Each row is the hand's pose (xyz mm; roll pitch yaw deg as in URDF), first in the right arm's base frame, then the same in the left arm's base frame.
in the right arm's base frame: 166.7 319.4 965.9 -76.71 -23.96 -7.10
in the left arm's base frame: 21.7 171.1 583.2 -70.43 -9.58 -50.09
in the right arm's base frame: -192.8 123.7 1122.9 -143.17 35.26 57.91
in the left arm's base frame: -362.3 213.0 790.4 -124.24 34.13 27.59
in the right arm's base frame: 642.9 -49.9 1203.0 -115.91 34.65 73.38
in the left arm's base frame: 150.0 -460.0 650.9 -98.49 29.58 41.54
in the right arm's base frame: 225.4 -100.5 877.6 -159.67 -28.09 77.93
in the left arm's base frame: -220.9 -151.8 426.8 -142.22 -31.98 27.98
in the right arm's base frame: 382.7 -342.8 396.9 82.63 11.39 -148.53
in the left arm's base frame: -304.9 -306.0 -105.8 68.85 3.88 168.47
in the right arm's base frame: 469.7 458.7 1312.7 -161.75 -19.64 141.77
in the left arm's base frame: 368.2 -5.4 866.4 -159.31 -35.07 99.48
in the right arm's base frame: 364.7 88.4 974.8 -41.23 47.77 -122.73
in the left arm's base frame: 16.2 -125.3 514.3 -63.54 45.00 179.86
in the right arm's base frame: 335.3 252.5 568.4 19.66 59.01 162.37
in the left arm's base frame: 69.4 117.5 152.2 14.81 43.72 117.39
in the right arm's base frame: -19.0 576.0 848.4 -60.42 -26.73 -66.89
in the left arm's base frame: 44.3 506.4 548.1 -69.80 -13.86 -104.77
